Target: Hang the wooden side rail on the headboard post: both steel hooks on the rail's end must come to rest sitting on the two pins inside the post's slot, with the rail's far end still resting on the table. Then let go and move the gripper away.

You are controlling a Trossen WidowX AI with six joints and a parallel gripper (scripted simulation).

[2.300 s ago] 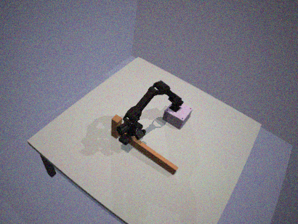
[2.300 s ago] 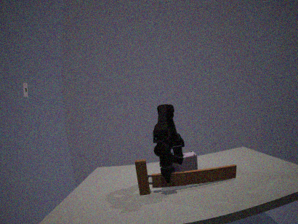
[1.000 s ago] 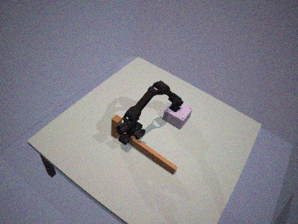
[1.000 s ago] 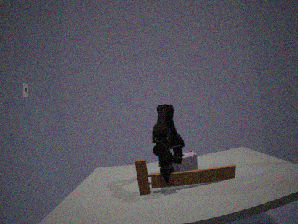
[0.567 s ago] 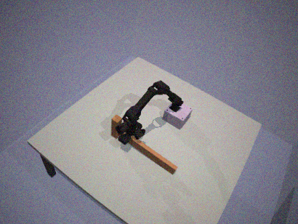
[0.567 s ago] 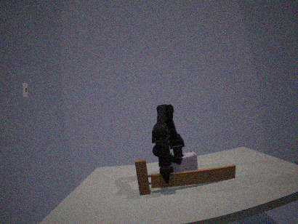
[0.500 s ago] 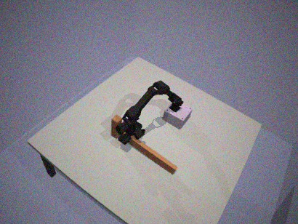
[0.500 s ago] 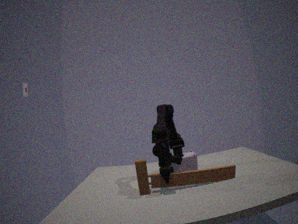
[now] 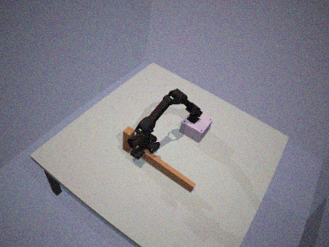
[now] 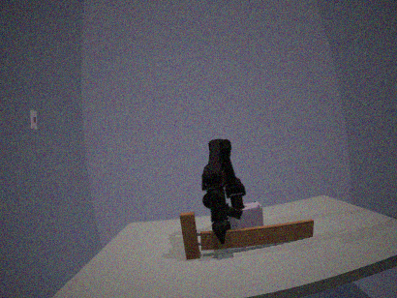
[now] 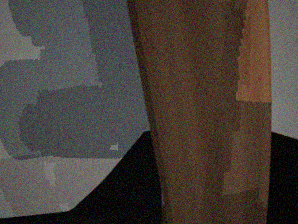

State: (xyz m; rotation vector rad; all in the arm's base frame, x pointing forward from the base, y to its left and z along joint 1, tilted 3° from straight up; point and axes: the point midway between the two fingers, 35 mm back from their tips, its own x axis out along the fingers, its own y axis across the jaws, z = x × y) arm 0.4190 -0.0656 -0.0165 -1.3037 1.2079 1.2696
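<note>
The headboard post lies 1 cm ahead of my gripper tip, 11 cm to the right of it and 4 cm above it.
</note>
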